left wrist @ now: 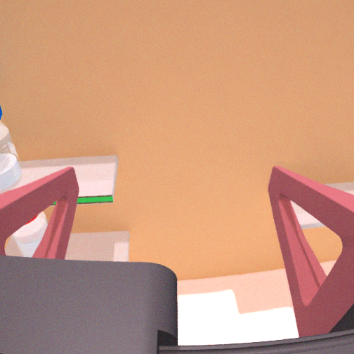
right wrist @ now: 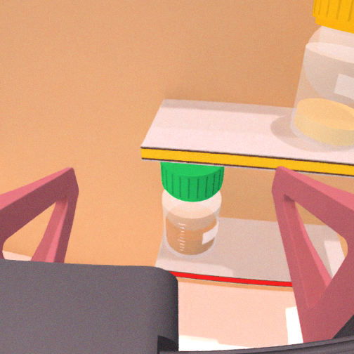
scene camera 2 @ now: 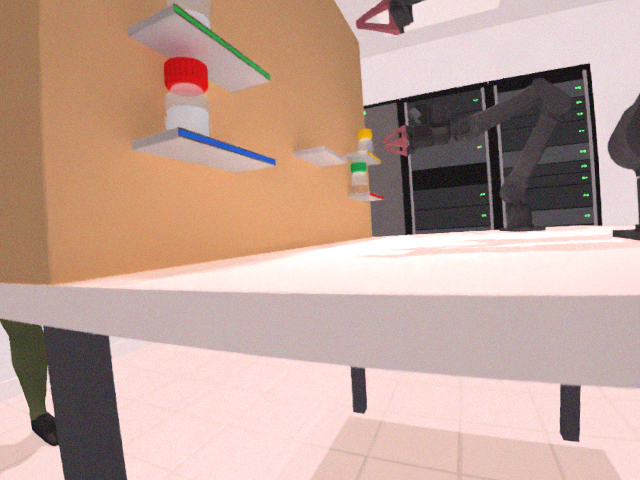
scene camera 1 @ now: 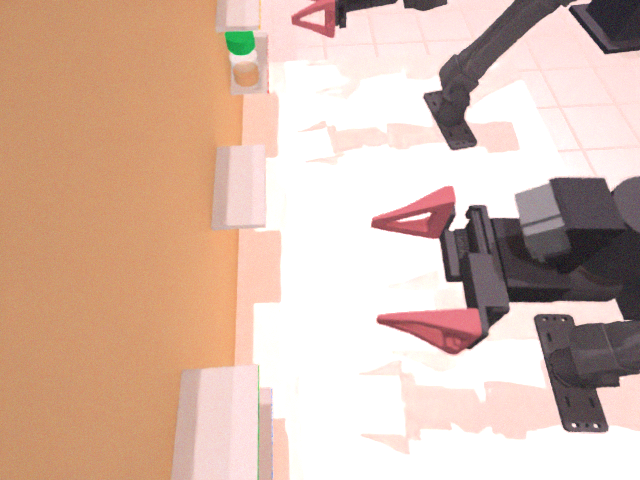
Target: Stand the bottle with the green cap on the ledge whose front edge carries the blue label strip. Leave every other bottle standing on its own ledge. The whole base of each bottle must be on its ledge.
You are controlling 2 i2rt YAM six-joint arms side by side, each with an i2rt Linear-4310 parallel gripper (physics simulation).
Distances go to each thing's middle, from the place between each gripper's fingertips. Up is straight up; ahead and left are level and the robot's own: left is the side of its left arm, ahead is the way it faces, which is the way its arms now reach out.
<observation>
Right now my left hand is 17 cm short of the green-strip ledge point(left wrist: 96, 175), 14 cm to the right of it and 11 cm above it. The rest, counted from my left hand: unmarked ledge point(scene camera 1: 239, 200) (13 cm ahead, 26 cm to the right, 18 cm below); blue-strip ledge point(scene camera 2: 169, 144) (17 cm ahead, 14 cm to the left, 25 cm below); green-capped bottle point(scene camera 1: 243, 58) (10 cm ahead, 59 cm to the right, 19 cm below).
Right now my right hand is 100 mm above the green-capped bottle, 90 mm short of it and 10 mm to the left of it. The rest, counted from my right hand: red-strip ledge point(right wrist: 245, 248) 160 mm below, 80 mm to the right, 80 mm ahead; then unmarked ledge 320 mm to the left, 120 mm ahead, 90 mm below; then green-strip ledge 720 mm to the left, 170 mm ahead, 20 mm below.
</observation>
